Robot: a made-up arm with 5 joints. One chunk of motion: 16 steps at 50 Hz.
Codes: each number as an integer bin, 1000 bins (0 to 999) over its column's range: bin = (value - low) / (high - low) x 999, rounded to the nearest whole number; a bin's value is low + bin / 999 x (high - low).
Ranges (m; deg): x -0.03..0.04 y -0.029..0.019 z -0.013..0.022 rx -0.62..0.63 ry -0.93..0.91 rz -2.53..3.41
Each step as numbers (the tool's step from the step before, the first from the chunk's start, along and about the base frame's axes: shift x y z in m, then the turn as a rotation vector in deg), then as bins.
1 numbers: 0.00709 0.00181 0.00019 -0.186 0.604 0.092
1 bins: 529 641 376 347 833 441
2 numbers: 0.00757 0.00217 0.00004 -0.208 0.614 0.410
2 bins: 536 649 372 329 838 494
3 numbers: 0.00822 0.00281 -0.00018 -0.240 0.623 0.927
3 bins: 545 662 366 304 843 581
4 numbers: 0.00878 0.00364 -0.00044 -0.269 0.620 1.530
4 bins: 553 679 358 281 842 683
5 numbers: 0.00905 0.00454 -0.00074 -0.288 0.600 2.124
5 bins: 557 698 350 265 831 783
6 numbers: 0.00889 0.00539 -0.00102 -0.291 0.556 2.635
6 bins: 555 716 342 263 807 869
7 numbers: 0.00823 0.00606 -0.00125 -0.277 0.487 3.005
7 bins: 546 730 335 274 769 931
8 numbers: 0.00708 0.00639 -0.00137 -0.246 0.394 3.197
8 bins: 529 737 332 299 719 963
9 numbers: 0.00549 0.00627 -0.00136 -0.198 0.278 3.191
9 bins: 506 734 332 337 656 962
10 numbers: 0.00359 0.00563 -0.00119 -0.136 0.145 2.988
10 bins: 479 721 337 387 584 928
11 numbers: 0.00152 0.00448 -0.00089 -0.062 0.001 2.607
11 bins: 450 697 346 446 505 864
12 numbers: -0.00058 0.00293 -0.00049 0.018 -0.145 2.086
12 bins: 420 665 357 510 426 776
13 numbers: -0.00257 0.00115 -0.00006 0.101 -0.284 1.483
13 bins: 391 627 369 576 351 675
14 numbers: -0.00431 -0.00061 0.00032 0.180 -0.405 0.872
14 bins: 367 591 380 639 285 572
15 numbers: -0.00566 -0.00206 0.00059 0.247 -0.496 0.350
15 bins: 347 561 388 693 236 484
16 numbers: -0.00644 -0.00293 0.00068 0.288 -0.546 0.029
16 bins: 336 543 390 726 208 430
